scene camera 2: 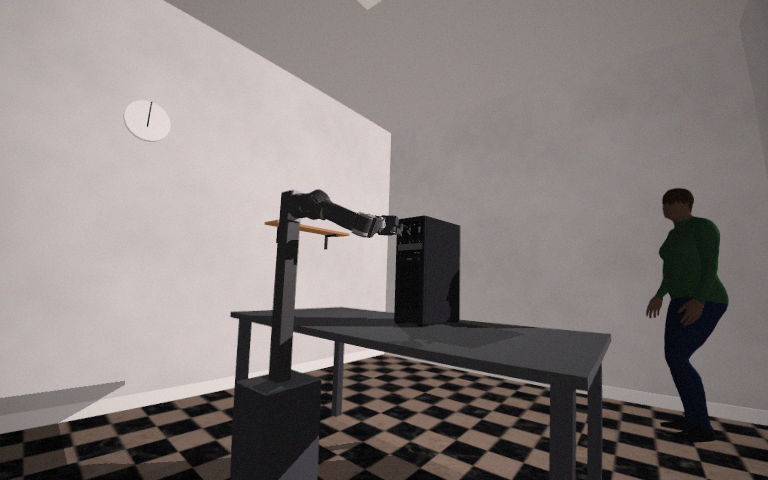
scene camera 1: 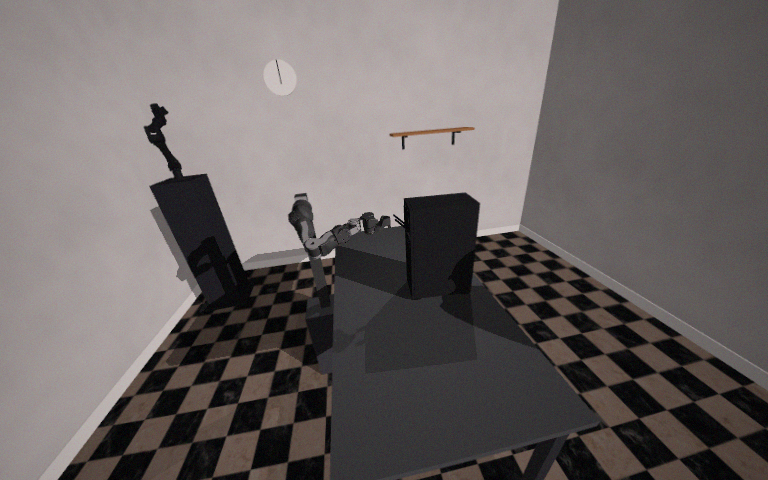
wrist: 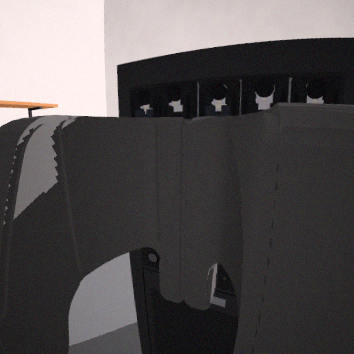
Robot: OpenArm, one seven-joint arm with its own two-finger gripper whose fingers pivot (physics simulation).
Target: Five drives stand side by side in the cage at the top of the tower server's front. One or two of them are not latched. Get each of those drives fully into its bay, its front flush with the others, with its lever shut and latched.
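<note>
The black tower server [scene camera 1: 441, 243] [scene camera 2: 442, 266] [wrist: 165, 68] stands upright on the table. In scene camera 1, two thin dark levers [scene camera 1: 399, 220] stick out from the top of its front, so they stand open. In the wrist view the tops of five bays show with pale catches; my gripper hides the drives' lower parts and the levers. How far each drive is in cannot be told. My gripper [scene camera 1: 388, 221] [scene camera 2: 399, 228] [wrist: 196, 210] is shut and empty, its two fingers side by side, close in front of the cage. Whether it touches a lever is unclear.
The grey table [scene camera 1: 430, 407] [scene camera 2: 543, 350] carries the server. An orange wall shelf [scene camera 1: 431, 131] [scene camera 2: 322, 230] [wrist: 25, 104] is on the wall behind. A person in a green top [scene camera 2: 693, 254] stands beyond the table. Another dark arm [scene camera 1: 164, 148] stands on a tall pedestal [scene camera 1: 195, 217] at the left.
</note>
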